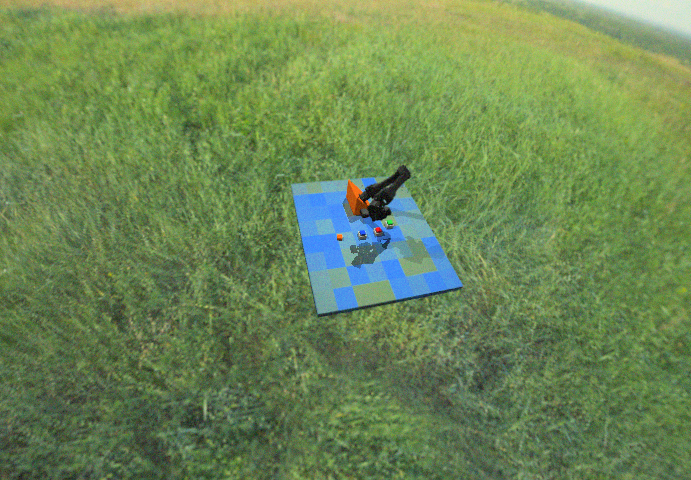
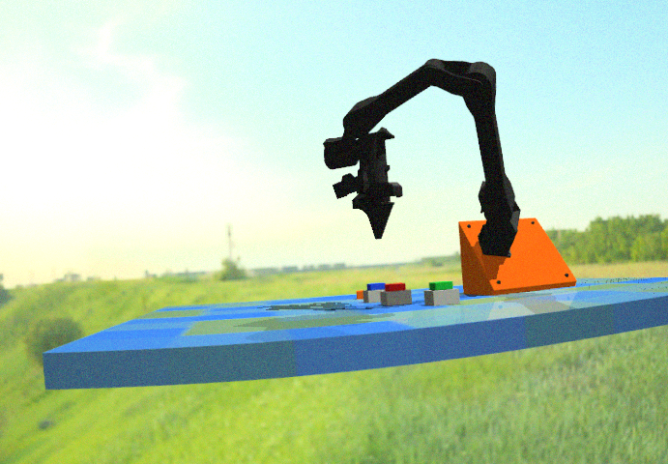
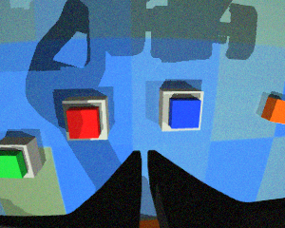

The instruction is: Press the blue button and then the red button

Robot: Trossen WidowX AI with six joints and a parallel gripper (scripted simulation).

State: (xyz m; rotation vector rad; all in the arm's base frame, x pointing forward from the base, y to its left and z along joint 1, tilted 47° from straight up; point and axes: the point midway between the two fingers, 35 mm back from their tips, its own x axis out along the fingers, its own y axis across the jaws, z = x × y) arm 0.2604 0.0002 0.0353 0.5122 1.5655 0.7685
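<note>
My gripper tip is now 20 mm past the red button, 60 mm to the right of it and 100 mm above it. The rest, counted from my gripper tip: green button: 80 mm behind, 150 mm to the left, 100 mm below; small orange block: 20 mm ahead, 210 mm to the right, 120 mm below; blue button: 50 mm to the right, 100 mm below.
</note>
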